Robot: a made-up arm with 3 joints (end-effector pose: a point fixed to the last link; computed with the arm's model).
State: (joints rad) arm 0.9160 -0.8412 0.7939
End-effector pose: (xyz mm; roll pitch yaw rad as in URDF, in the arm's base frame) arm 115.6 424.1 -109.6 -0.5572 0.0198 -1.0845
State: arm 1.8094 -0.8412 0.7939
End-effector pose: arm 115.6 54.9 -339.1 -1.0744 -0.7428 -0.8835
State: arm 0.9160 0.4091 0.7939
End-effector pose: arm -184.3 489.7 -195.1 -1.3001 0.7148 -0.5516
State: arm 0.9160 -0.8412 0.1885
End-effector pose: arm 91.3 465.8 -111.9 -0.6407 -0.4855 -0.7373
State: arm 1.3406 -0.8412 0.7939
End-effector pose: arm 115.6 274.9 -260.3 -0.7639 -0.3534 -1.0494
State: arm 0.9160 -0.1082 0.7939
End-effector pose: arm -45.1 491.5 -197.5 -1.0166 0.3836 -0.7203
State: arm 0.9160 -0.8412 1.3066
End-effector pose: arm 123.6 387.5 -126.5 -0.6270 0.4483 -1.3764
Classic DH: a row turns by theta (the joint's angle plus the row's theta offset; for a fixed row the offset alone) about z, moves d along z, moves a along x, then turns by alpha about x. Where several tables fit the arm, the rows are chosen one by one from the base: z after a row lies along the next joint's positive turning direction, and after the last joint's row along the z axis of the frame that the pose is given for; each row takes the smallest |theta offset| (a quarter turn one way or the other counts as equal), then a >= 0, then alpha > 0; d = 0 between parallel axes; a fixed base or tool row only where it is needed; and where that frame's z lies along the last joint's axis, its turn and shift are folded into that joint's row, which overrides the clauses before.
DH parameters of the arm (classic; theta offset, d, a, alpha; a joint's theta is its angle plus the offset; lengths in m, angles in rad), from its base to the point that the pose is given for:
base (fixed): -1.5708 0.161 0 1.5708
joint 1: 0 0.109 -0.319 -1.5708
joint 2: -1.5708 0.129 0.034 1.5708
joint 3: 0 0.27 -0.018 -1.5708
tool (fixed): 3.1416 0.079 0 0

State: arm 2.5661 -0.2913 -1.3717
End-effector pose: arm -134.8 -422.3 -306.4 -2.1201 0.9132 1.2556
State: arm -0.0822 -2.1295 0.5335
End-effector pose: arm 108.5 141.5 361.2 -0.0528 0.6026 -2.1580
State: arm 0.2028 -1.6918 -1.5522
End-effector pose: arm 172.6 420.0 226.2 3.0086 -1.3864 1.5830
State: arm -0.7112 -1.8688 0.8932
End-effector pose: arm 137.7 46.1 417.9 -1.6291 1.3776 2.8536
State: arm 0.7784 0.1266 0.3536
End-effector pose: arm -132.9 557.0 -111.8 -0.8298 0.3360 -0.1690
